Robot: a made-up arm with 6 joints. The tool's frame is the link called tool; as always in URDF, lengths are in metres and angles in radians. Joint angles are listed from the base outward.
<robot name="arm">
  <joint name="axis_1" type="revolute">
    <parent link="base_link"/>
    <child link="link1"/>
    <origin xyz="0.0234 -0.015 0.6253" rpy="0 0 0"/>
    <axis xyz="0 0 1"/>
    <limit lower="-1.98" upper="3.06"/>
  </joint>
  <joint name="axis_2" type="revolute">
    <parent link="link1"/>
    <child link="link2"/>
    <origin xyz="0.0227 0.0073 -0.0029" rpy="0 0 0"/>
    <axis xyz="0 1 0"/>
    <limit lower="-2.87" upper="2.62"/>
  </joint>
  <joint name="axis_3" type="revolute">
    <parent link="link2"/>
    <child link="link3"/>
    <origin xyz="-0.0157 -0.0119 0.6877" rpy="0 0 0"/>
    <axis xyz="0 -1 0"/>
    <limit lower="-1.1" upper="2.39"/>
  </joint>
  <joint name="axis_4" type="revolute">
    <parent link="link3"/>
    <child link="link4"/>
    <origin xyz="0.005 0.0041 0.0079" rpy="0 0 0"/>
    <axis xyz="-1 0 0"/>
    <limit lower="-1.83" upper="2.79"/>
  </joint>
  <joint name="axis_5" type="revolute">
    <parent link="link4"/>
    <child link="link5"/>
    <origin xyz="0.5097 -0.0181 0.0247" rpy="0 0 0"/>
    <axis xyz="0 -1 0"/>
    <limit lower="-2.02" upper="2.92"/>
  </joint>
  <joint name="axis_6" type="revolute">
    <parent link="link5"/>
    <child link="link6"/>
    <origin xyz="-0.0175 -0.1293 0.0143" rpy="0 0 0"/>
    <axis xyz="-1 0 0"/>
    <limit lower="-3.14" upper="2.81"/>
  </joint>
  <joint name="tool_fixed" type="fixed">
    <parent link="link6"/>
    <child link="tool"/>
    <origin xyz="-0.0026 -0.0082 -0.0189" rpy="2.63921 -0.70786 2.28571"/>
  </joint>
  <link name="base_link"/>
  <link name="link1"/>
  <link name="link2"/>
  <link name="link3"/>
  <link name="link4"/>
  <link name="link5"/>
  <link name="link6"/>
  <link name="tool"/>
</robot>
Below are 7 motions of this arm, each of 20 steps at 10 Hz.
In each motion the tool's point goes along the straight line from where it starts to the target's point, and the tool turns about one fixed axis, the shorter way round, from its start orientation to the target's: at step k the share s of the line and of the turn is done. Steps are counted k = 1, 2, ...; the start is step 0. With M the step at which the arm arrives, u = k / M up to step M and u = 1 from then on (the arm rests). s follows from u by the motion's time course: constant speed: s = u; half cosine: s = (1 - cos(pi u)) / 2; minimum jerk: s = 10 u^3 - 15 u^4 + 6 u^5.
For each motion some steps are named. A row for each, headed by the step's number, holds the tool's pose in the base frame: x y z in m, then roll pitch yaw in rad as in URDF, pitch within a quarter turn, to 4 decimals.
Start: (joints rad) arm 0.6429 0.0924 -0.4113 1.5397 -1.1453 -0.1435
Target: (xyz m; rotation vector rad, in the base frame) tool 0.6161 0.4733 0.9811 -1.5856 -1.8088 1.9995
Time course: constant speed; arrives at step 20
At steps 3, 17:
3: 0.4941 0.3819 1.1743 -2.1797 0.6729 2.0211
17: 0.5946 0.4572 1.0152 -1.8766 0.6958 2.2136

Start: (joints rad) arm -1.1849 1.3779 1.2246 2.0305 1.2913 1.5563
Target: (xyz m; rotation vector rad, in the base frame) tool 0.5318 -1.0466 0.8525 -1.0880 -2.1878 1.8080
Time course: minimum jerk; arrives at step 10
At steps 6, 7, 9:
6: 0.5384 -1.0620 0.8502 -1.6005 0.5068 2.9171
7: 0.5352 -1.0545 0.8513 -1.7500 0.4490 2.6954
9: 0.5320 -1.0470 0.8524 -1.8782 0.3644 2.4916

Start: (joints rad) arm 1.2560 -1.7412 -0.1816 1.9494 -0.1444 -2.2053
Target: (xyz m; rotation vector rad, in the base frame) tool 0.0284 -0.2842 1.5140 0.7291 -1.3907 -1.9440
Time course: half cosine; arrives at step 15
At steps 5, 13, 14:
5: -0.2148 -0.6006 1.1203 1.3919 0.3868 -2.3960
13: 0.0144 -0.3024 1.4913 1.2842 0.0928 -2.2849
14: 0.0249 -0.2888 1.5083 1.2786 0.0796 -2.2791

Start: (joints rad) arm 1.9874 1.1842 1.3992 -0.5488 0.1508 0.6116
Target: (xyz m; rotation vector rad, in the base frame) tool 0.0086 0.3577 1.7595 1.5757 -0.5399 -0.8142
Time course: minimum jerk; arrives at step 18
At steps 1, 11, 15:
1: -0.2998 1.0968 0.9476 2.3816 -0.4366 -1.9577
11: -0.0836 0.5786 1.5168 1.7500 -0.0708 -1.1197
15: -0.0024 0.3840 1.7306 1.6179 0.1652 -0.8831

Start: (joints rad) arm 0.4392 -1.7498 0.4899 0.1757 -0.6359 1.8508
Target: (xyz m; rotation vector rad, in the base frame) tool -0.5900 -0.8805 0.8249 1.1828 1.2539 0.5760
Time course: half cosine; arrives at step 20
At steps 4, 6, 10, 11, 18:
4: -0.8321 -0.6230 0.8295 1.6718 0.4390 0.9404
6: -0.8025 -0.6545 0.8289 1.6757 0.4378 0.9790
10: -0.7238 -0.7381 0.8274 1.6859 0.4339 1.0815
11: -0.7029 -0.7604 0.8270 1.6885 0.4327 1.1087
18: -0.5965 -0.8735 0.8250 1.7012 0.4256 1.2467

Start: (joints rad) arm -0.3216 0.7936 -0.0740 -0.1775 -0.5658 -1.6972
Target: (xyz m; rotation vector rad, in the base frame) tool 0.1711 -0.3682 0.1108 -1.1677 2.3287 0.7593
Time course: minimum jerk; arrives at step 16
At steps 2, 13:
2: 0.7755 -0.4091 0.7402 -1.3970 -0.4673 -1.5231
13: 0.2011 -0.3702 0.1420 2.9273 0.6335 -2.2328

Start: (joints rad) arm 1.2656 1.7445 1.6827 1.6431 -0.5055 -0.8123
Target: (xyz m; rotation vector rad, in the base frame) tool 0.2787 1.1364 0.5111 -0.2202 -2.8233 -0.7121
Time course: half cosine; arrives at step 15
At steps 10, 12, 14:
10: 0.2959 1.1390 0.5415 2.7938 -0.2000 2.9870
12: 0.2853 1.1374 0.5227 2.7112 -0.2327 3.0238
14: 0.2795 1.1365 0.5124 2.6653 -0.2494 3.0452

